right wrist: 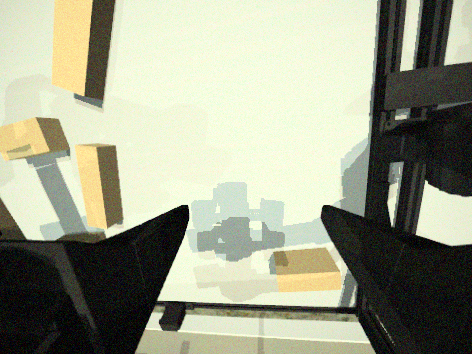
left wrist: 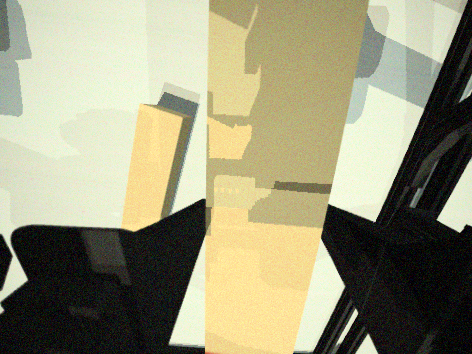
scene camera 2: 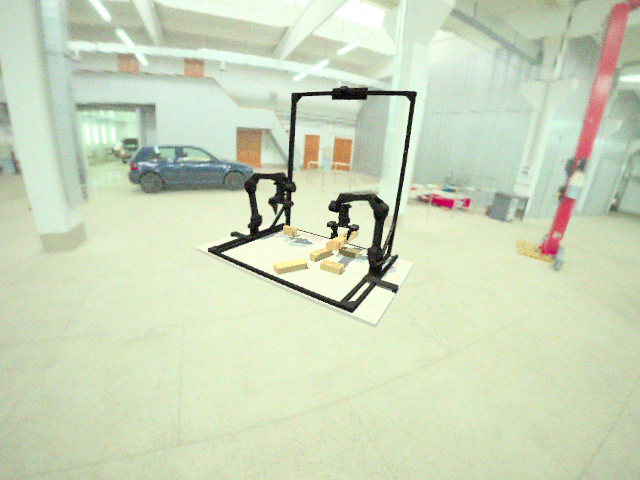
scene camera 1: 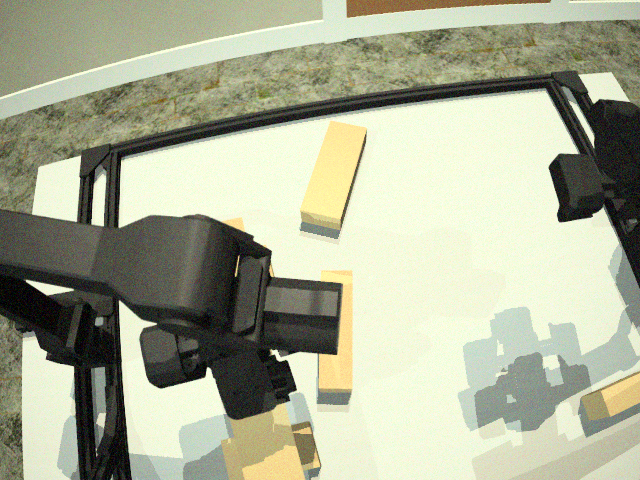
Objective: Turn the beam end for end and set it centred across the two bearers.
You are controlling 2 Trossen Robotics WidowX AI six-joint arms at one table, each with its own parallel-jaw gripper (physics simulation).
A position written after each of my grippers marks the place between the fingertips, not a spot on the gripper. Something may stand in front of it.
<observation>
My left gripper [scene camera 1: 244, 353] holds a long beam [scene camera 1: 265, 439], clear of everything else. My right gripper [scene camera 1: 589, 217] is open, holding nothing.
The long beam also shows in the left wrist view [left wrist: 279, 87]. My left gripper also shows in the left wrist view [left wrist: 261, 206]. My right gripper shows as well in the right wrist view [right wrist: 254, 211].
</observation>
